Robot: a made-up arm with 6 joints. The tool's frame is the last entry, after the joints. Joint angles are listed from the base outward.
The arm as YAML. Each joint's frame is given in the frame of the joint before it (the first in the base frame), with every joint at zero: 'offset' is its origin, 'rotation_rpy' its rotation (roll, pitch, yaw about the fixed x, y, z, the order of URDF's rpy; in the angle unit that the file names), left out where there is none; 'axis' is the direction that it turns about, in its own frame. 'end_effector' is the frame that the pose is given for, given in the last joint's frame.
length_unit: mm
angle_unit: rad
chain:
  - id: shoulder
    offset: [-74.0, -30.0, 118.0]
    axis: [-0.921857, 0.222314, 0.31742]
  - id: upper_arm
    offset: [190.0, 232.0, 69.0]
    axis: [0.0, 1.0, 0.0]
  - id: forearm
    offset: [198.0, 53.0, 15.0]
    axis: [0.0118, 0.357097, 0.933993]
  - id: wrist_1
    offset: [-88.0, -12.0, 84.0]
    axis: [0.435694, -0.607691, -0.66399]
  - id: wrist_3
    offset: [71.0, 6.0, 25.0]
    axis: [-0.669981, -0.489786, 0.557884]
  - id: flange
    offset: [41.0, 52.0, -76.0]
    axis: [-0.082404, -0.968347, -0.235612]
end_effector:
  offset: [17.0, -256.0, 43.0]
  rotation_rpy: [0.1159, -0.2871, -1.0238]
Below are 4 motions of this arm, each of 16 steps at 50 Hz.
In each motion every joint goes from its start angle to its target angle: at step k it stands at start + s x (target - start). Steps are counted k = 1, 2, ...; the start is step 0. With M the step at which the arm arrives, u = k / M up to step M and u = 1 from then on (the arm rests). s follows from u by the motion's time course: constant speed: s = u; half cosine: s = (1 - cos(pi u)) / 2; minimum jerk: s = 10 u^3 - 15 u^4 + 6 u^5.
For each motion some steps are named. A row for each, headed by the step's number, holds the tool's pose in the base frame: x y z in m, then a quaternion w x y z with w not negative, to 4 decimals.
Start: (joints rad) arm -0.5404 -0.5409 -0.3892 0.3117 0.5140 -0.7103
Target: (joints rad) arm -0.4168 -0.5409 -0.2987 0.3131 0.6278 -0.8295
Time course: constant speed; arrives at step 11
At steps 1, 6, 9, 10, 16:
1: 0.1534 -0.1940 0.4393 0.6568 0.1728 -0.2085 -0.7037
6: 0.1699 -0.1806 0.4613 0.6933 0.1238 -0.2161 -0.6762
9: 0.1801 -0.1706 0.4742 0.7130 0.0934 -0.2202 -0.6591
10: 0.1836 -0.1670 0.4785 0.7191 0.0831 -0.2215 -0.6533
16: 0.1871 -0.1632 0.4827 0.7251 0.0727 -0.2228 -0.6475

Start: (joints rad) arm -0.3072 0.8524 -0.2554 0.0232 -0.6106 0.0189
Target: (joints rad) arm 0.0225 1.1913 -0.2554 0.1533 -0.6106 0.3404
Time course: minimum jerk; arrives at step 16
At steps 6, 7, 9, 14, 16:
6: 0.1822 0.0749 0.1462 0.5999 -0.1436 0.3479 -0.7061
7: 0.1770 0.0807 0.1422 0.5944 -0.1711 0.3295 -0.7133
9: 0.1658 0.0927 0.1335 0.5815 -0.2298 0.2877 -0.7254
14: 0.1479 0.1113 0.1190 0.5579 -0.3218 0.2153 -0.7341
16: 0.1471 0.1121 0.1184 0.5567 -0.3258 0.2120 -0.7341

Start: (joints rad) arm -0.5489 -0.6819 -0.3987 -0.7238 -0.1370 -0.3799
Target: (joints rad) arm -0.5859 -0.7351 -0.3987 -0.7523 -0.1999 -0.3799
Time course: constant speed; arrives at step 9
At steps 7, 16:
7: 0.2410 -0.1293 0.4116 0.8012 0.1560 -0.0524 -0.5753
16: 0.2376 -0.1313 0.4104 0.7980 0.1631 -0.0497 -0.5780

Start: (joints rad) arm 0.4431 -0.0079 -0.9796 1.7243 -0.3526 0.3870
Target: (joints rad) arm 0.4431 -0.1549 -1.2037 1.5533 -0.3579 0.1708
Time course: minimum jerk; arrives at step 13
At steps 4, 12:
4: 0.1482 0.2499 -0.0672 0.1713 -0.5046 0.6023 0.5944
12: 0.1459 0.2557 -0.0656 0.1393 -0.5392 0.5903 0.5843

